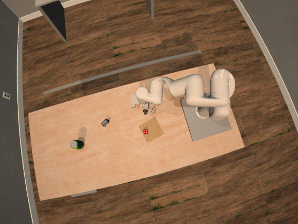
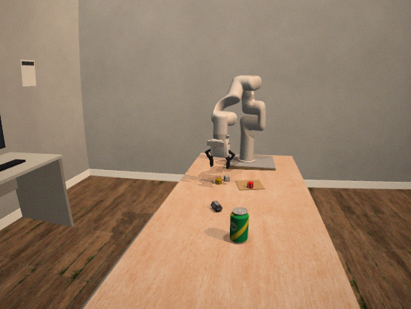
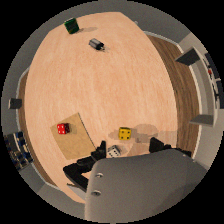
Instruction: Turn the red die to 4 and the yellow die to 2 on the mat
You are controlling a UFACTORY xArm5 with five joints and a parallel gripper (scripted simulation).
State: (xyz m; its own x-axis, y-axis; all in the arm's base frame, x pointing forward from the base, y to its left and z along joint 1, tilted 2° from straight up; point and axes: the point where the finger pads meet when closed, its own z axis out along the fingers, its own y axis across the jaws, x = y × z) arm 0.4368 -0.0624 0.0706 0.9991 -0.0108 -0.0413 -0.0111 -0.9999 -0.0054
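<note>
The yellow die lies 90 mm below my hand and 10 mm to the right of it. The rest, counted from my hand: brown mat 170 mm to the left, 100 mm below, 30 mm behind; then white die 90 mm below, 60 mm behind, 30 mm to the left; then red die 180 mm to the left, 90 mm below, 10 mm ahead.
</note>
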